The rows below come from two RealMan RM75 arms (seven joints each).
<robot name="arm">
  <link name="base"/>
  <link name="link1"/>
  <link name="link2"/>
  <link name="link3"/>
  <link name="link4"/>
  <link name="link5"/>
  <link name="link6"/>
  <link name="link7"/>
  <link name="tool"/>
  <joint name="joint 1" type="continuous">
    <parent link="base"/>
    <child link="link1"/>
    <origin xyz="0 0 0.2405"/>
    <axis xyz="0 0 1"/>
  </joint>
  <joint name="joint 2" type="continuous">
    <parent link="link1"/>
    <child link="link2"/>
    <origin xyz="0 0 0" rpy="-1.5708 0 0"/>
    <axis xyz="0 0 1"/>
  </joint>
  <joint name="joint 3" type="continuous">
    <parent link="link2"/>
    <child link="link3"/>
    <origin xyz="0 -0.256 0" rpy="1.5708 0 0"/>
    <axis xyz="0 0 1"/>
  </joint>
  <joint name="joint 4" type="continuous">
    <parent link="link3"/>
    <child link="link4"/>
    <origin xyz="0 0 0" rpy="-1.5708 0 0"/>
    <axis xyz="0 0 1"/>
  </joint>
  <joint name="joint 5" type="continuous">
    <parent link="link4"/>
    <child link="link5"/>
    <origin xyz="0 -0.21 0" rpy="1.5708 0 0"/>
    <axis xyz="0 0 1"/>
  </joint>
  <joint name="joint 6" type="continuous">
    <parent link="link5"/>
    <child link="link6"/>
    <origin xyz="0 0 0" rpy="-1.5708 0 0"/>
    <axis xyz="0 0 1"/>
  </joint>
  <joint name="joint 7" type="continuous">
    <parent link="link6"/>
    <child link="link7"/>
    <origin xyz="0 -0.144 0" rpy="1.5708 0 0"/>
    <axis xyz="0 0 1"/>
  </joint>
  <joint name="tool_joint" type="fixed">
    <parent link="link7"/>
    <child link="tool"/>
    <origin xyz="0 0 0"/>
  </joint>
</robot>
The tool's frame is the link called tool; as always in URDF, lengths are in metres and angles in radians. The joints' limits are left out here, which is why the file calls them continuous.
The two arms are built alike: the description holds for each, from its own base.
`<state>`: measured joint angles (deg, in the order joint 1, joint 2, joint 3, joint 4, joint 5, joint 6, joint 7); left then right.
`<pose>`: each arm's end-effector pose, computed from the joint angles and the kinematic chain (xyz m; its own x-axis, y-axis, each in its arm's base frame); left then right.
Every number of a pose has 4 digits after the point.
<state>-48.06 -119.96 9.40 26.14 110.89 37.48 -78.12 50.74 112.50 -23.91 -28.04 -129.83 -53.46 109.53</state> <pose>-0.2841 0.4651 0.0470 0.5307 0.3240 0.7832 0.8460 -0.1460 -0.5128 0.2442 0.4743 0.0582 0.5398 -0.5528 -0.6348 -0.8412 -0.3834 -0.3814</pose>
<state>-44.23 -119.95 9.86 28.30 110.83 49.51 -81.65 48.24 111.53 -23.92 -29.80 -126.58 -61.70 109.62</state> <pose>-0.2852 0.4446 0.0484 0.4814 0.3113 0.8194 0.8727 -0.2569 -0.4151 0.2462 0.4598 0.0676 0.5117 -0.5611 -0.6507 -0.8510 -0.4353 -0.2939</pose>
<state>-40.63 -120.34 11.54 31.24 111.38 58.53 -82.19 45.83 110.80 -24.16 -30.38 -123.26 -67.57 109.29</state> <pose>-0.2877 0.4234 0.0492 0.5015 0.3075 0.8087 0.8486 -0.3568 -0.3906 0.2508 0.4456 0.0733 0.4834 -0.5679 -0.6662 -0.8554 -0.4682 -0.2215</pose>
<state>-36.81 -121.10 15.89 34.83 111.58 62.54 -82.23 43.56 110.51 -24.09 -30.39 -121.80 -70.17 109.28</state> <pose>-0.2954 0.4046 0.0476 0.5542 0.3215 0.7678 0.8121 -0.4113 -0.4140 0.2620 0.4333 0.0752 0.4531 -0.5828 -0.6746 -0.8677 -0.4618 -0.1839</pose>
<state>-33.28 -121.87 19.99 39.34 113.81 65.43 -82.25 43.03 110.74 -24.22 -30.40 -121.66 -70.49 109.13</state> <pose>-0.3035 0.3871 0.0466 0.6283 0.3427 0.6984 0.7601 -0.4616 -0.4573 0.2646 0.4300 0.0729 0.4488 -0.5883 -0.6727 -0.8698 -0.4603 -0.1777</pose>
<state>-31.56 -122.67 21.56 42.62 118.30 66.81 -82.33 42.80 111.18 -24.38 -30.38 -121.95 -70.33 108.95</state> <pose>-0.3101 0.3756 0.0426 0.6876 0.3741 0.6222 0.7154 -0.4955 -0.4927 0.2661 0.4279 0.0685 0.4491 -0.5948 -0.6667 -0.8706 -0.4590 -0.1770</pose>
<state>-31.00 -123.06 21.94 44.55 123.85 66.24 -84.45 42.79 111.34 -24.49 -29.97 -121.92 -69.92 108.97</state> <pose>-0.3195 0.3695 0.0398 0.7104 0.4311 0.5563 0.7019 -0.4925 -0.5146 0.2667 0.4275 0.0656 0.4435 -0.5998 -0.6659 -0.8741 -0.4538 -0.1734</pose>
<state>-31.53 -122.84 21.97 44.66 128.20 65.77 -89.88 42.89 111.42 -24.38 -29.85 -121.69 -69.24 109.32</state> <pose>-0.3240 0.3687 0.0369 0.6737 0.5048 0.5397 0.7390 -0.4650 -0.4876 0.2668 0.4289 0.0656 0.4333 -0.5989 -0.6734 -0.8798 -0.4431 -0.1720</pose>
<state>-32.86 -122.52 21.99 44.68 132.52 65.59 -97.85 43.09 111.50 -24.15 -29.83 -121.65 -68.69 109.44</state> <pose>-0.3235 0.3720 0.0347 0.6055 0.5845 0.5401 0.7952 -0.4172 -0.4399 0.2662 0.4306 0.0659 0.4291 -0.5956 -0.6791 -0.8824 -0.4372 -0.1741</pose>
